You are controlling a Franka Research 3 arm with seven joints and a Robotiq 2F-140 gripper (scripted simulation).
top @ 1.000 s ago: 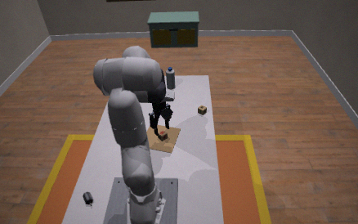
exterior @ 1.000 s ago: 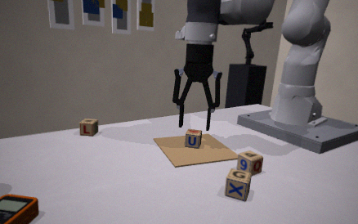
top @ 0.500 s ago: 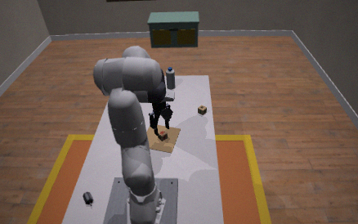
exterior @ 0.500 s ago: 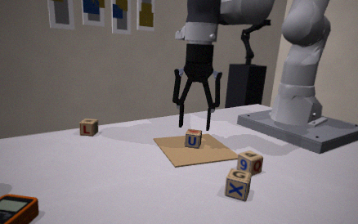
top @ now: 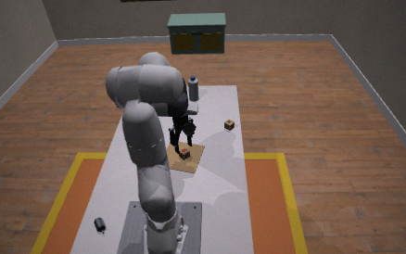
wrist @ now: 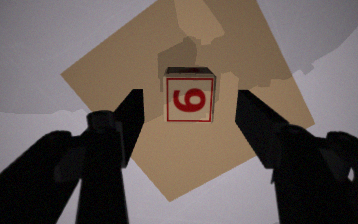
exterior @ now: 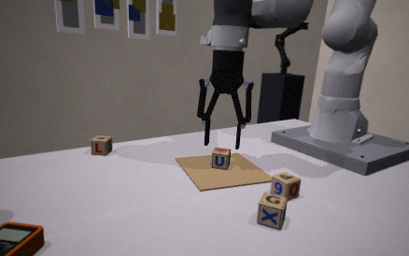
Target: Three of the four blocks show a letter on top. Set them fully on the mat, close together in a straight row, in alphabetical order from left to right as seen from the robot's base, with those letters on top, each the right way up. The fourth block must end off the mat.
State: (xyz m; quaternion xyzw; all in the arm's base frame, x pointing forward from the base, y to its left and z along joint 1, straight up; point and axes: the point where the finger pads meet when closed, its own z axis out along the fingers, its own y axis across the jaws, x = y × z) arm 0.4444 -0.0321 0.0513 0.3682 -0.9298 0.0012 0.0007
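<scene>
Right now my hand is 6 cm above the block. The rest, counted from my hand: tan mat 9 cm below, 1 cm to the left; then small dark object 44 cm behind, 32 cm to the left, 7 cm below; then grey can 53 cm ahead, 1 cm to the right, 1 cm below.
</scene>
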